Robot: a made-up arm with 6 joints.
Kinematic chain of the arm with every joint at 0, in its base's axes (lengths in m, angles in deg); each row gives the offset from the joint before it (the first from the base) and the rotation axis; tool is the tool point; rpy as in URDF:
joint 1: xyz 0 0 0.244 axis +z
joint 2: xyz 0 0 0 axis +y
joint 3: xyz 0.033 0 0.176 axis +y
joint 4: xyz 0.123 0 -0.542 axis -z
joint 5: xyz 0 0 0 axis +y
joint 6: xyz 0.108 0 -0.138 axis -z
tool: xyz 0 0 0 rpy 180 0 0
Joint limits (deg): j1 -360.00..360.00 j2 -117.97..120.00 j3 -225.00..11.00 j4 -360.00..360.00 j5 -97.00..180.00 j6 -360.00..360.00
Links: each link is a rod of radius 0.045 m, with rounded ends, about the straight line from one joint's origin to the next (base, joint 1, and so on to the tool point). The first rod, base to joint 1, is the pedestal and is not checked.
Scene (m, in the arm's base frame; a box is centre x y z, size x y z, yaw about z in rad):
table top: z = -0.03
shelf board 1: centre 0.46 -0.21 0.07 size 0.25 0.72 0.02 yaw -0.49
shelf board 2: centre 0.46 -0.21 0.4 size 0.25 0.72 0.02 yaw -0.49
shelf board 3: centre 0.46 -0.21 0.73 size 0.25 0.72 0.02 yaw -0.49
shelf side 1: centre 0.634 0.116 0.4 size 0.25 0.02 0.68 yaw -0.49
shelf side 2: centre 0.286 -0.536 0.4 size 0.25 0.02 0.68 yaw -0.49
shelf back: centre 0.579 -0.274 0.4 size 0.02 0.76 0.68 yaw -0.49
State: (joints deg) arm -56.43 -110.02 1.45 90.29 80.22 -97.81
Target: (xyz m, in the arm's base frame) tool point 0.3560 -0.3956 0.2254
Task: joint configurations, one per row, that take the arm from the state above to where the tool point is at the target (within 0.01 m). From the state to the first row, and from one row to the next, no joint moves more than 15 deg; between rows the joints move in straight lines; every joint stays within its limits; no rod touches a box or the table.
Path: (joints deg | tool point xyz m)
1: -63.49 -112.01 -0.66 85.38 93.39 -97.81 | 0.2953 -0.2702 0.5587
2: -70.56 -113.99 -2.76 80.46 106.56 -97.81 | 0.2594 -0.2519 0.5611
3: -77.62 -115.98 -4.87 75.55 119.73 -97.81 | 0.2226 -0.2312 0.5559
4: -84.69 -117.97 -6.97 70.64 132.90 -97.81 | 0.1848 -0.2077 0.5459
5: -86.59 -103.71 2.01 64.00 144.46 -97.81 | 0.1683 -0.2839 0.3825
6: -88.49 -89.46 11.00 57.37 156.03 -97.81 | 0.1377 -0.2792 0.2254
7: -83.46 -88.84 11.00 62.58 141.84 -97.81 | 0.1869 -0.3038 0.2188
8: -78.43 -88.23 11.00 67.79 127.65 -97.81 | 0.2326 -0.3274 0.2177
9: -73.39 -87.62 11.00 73.00 113.46 -97.81 | 0.2734 -0.3492 0.2201
10: -68.36 -87.00 11.00 78.21 99.27 -97.81 | 0.3079 -0.3683 0.2235
11: -63.33 -86.39 11.00 83.42 85.08 -97.81 | 0.3355 -0.3841 0.2260
12: -58.30 -85.78 11.00 88.62 70.89 -97.81 | 0.3560 -0.3956 0.2254

